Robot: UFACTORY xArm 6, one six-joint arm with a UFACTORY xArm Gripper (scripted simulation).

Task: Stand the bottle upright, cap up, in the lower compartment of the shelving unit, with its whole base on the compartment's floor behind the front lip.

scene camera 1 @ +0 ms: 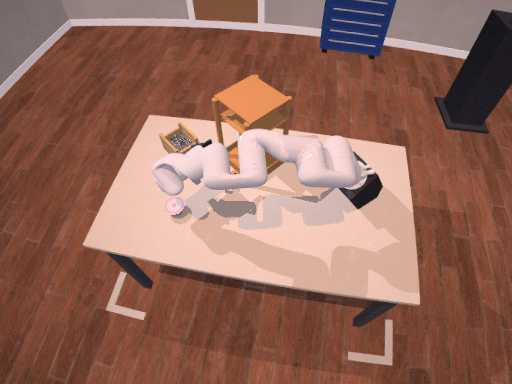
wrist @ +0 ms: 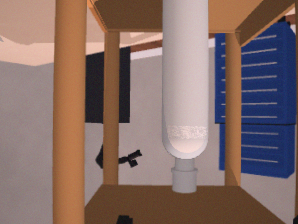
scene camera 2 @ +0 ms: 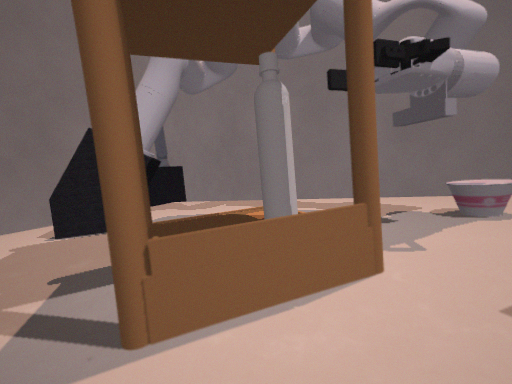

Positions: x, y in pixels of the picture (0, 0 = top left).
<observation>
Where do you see a shelving unit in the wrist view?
At 70, 30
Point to a bottle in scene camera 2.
271, 99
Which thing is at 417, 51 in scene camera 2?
My gripper.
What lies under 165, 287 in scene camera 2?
A shelving unit.
</observation>
